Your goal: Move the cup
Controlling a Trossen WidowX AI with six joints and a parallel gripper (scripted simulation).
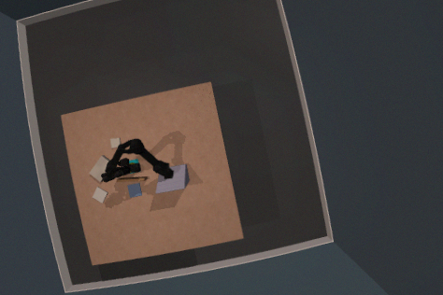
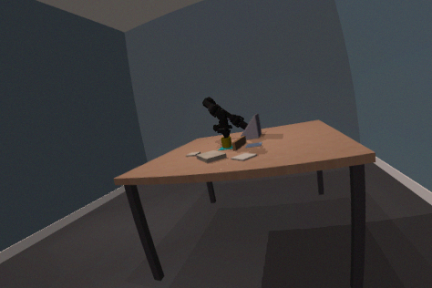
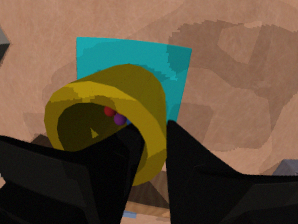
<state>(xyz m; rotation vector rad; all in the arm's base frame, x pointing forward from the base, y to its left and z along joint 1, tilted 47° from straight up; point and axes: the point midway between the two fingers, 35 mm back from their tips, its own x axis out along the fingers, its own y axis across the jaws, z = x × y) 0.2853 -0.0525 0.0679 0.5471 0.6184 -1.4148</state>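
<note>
Right now the cup is 2 cm ahead of my gripper tip and 1 cm below it. Also, from my gripper tip: wooden bar: 10 cm to the left, 4 cm ahead, 3 cm below; then blue pad: 20 cm to the left, 5 cm below, 4 cm ahead; then cyan pad: 5 cm below, 3 cm ahead.
</note>
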